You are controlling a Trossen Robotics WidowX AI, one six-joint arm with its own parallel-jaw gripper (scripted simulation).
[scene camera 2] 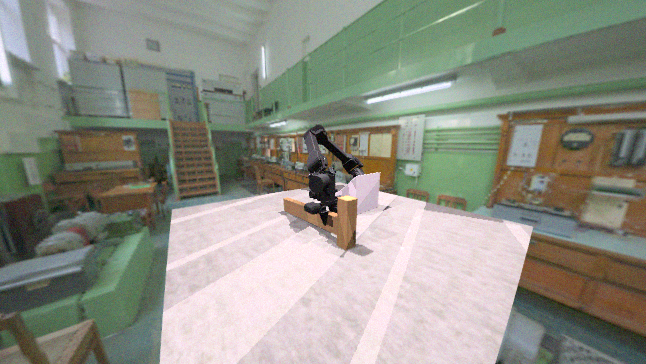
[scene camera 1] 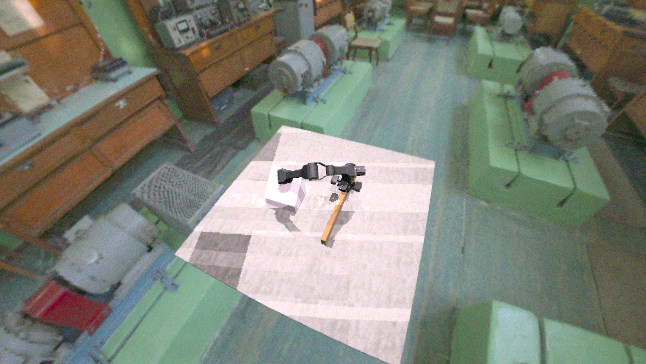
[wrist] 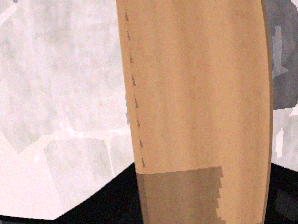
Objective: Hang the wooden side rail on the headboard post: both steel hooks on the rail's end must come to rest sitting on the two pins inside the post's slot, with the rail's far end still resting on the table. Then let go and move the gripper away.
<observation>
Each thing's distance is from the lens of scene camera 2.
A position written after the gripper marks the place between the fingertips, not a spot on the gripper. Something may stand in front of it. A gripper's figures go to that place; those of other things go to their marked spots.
gripper (scene camera 2: 327, 224): 76 cm
wooden side rail (scene camera 2: 294, 207): 94 cm
</observation>
